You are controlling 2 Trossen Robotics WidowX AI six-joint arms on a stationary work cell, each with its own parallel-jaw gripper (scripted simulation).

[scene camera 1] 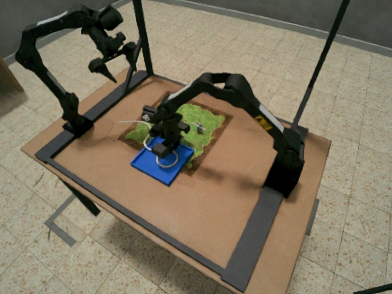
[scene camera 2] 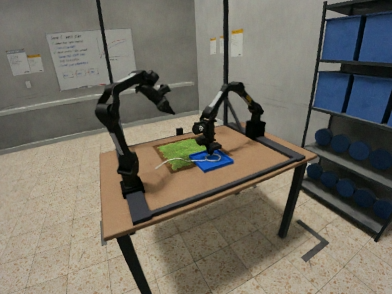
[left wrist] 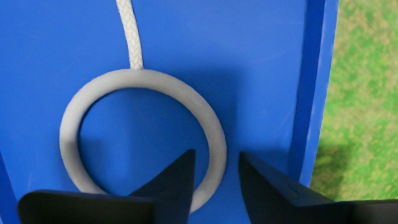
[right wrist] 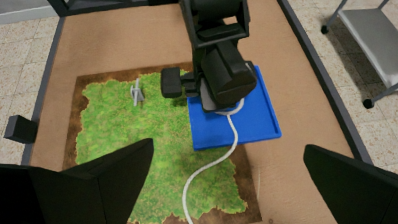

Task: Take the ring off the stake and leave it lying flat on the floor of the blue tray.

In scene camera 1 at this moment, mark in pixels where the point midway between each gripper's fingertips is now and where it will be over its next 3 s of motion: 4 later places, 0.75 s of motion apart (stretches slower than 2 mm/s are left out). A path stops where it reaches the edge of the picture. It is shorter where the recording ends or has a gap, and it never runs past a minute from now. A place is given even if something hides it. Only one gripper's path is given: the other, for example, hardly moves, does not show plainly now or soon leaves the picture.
My left gripper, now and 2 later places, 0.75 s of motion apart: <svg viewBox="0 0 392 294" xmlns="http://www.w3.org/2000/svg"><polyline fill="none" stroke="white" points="173,151 172,144 169,140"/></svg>
